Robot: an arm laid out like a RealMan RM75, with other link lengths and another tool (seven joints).
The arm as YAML. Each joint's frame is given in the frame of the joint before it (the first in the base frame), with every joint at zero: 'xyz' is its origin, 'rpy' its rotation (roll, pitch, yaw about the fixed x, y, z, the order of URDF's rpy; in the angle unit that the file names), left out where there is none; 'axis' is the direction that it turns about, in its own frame. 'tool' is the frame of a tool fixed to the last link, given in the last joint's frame.
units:
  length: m
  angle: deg
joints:
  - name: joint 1
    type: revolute
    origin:
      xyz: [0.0, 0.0, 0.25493]
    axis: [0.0, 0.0, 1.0]
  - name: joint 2
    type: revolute
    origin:
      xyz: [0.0, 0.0, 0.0]
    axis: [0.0, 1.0, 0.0]
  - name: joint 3
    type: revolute
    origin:
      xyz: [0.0, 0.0, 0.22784]
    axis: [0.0, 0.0, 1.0]
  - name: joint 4
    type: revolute
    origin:
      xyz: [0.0, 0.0, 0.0]
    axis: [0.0, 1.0, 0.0]
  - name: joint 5
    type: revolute
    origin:
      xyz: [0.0, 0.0, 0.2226]
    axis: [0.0, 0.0, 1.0]
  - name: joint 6
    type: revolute
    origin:
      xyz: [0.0, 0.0, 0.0]
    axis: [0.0, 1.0, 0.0]
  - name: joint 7
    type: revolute
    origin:
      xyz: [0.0, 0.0, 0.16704]
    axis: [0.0, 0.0, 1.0]
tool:
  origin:
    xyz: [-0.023, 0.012, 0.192]
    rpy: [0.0, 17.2, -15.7]
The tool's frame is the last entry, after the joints.
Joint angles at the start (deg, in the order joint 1, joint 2, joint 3, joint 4, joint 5, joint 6, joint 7): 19.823, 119.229, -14.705, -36.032, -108.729, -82.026, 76.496
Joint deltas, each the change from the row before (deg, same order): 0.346, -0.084, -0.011, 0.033, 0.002, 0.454, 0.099; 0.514, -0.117, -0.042, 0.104, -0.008, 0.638, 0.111; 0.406, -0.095, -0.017, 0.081, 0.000, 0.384, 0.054; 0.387, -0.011, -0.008, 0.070, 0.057, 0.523, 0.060; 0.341, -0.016, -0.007, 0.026, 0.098, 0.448, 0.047; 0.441, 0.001, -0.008, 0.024, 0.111, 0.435, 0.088; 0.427, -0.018, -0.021, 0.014, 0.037, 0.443, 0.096; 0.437, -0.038, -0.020, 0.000, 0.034, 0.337, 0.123; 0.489, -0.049, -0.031, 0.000, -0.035, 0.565, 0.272; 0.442, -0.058, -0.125, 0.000, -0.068, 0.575, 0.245
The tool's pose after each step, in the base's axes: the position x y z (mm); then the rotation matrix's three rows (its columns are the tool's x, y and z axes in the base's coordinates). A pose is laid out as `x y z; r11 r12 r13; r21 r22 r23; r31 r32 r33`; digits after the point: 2 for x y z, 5 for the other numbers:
275.69 476.78 0.55; 0.76849 -0.63985 -0.00447; -0.42724 -0.51831 0.74083; -0.47633 -0.56741 -0.67168
275.36 480.83 1.34; 0.76959 -0.63854 -0.00091; -0.42724 -0.51599 0.74245; -0.47455 -0.57099 -0.66990
274.43 483.76 1.99; 0.77106 -0.63676 0.00013; -0.42582 -0.51549 0.74360; -0.47343 -0.57342 -0.66862
274.00 486.97 2.57; 0.77113 -0.63668 0.00237; -0.42560 -0.51270 0.74566; -0.47353 -0.57601 -0.66632
273.48 489.93 3.56; 0.77146 -0.63626 0.00411; -0.42456 -0.50994 0.74813; -0.47391 -0.57891 -0.66353
271.91 493.34 4.49; 0.77198 -0.63564 0.00393; -0.42234 -0.50829 0.75051; -0.47506 -0.58103 -0.66085
270.68 496.55 5.17; 0.77283 -0.63459 0.00477; -0.42094 -0.50698 0.75218; -0.47491 -0.58332 -0.65894
268.84 499.60 5.96; 0.77405 -0.63311 0.00404; -0.41857 -0.50694 0.75353; -0.47503 -0.58496 -0.65740
267.98 503.34 6.73; 0.77380 -0.63340 0.00629; -0.41923 -0.50467 0.75469; -0.47485 -0.58662 -0.65605
267.41 506.71 6.90; 0.77426 -0.63280 0.00951; -0.42059 -0.50327 0.75487; -0.47289 -0.58846 -0.65581

